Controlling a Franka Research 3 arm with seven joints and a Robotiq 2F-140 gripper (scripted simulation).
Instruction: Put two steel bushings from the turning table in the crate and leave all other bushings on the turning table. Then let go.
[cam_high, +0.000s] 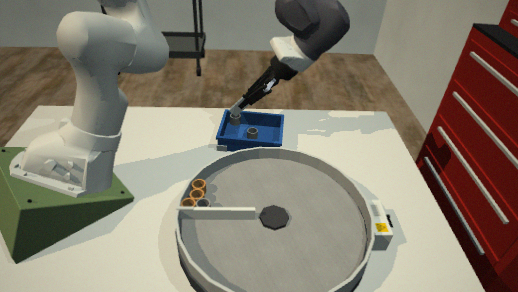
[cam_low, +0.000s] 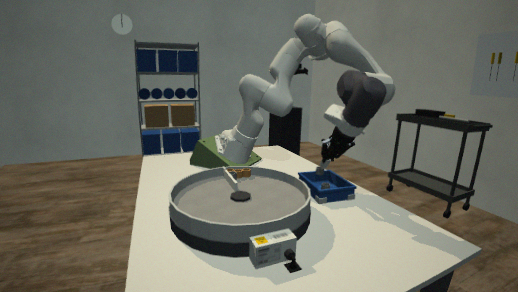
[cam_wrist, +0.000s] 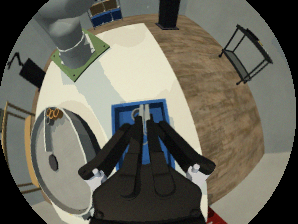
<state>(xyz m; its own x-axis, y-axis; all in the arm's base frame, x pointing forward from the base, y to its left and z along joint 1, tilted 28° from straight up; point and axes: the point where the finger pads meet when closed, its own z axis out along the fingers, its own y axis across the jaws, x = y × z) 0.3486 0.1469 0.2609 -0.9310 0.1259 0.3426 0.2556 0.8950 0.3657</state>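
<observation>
My gripper is now 3 cm short of the blue crate, 2 cm to the left of it and 8 cm above it. From my hand the other things lie so: turning table (4 cm ahead, 38 cm to the right, 5 cm below).
</observation>
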